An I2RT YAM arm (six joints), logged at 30 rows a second.
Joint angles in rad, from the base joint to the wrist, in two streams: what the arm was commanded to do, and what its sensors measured. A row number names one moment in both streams.
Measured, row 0:
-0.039 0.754 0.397 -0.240 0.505 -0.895
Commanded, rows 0 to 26:
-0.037 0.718 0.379 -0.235 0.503 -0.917
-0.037 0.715 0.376 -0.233 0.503 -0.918
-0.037 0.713 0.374 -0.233 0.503 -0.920
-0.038 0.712 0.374 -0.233 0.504 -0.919
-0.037 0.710 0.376 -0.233 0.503 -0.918
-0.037 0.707 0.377 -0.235 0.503 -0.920
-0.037 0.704 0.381 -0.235 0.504 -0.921
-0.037 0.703 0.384 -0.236 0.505 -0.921
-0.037 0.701 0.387 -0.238 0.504 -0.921
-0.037 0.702 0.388 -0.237 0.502 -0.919
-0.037 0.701 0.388 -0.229 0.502 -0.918
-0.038 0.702 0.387 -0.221 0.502 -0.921
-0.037 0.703 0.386 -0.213 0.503 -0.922
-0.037 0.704 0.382 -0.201 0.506 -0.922
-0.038 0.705 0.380 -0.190 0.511 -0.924
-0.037 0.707 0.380 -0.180 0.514 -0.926
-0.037 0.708 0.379 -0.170 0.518 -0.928
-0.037 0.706 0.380 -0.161 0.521 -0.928
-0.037 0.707 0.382 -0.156 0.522 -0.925
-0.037 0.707 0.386 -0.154 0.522 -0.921
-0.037 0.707 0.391 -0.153 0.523 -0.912
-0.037 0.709 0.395 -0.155 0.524 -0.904
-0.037 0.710 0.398 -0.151 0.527 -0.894
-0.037 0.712 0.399 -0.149 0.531 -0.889
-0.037 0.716 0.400 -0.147 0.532 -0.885
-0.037 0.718 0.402 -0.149 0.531 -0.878
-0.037 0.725 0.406 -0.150 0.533 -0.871
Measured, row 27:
-0.039 0.719 0.371 -0.186 0.502 -0.911
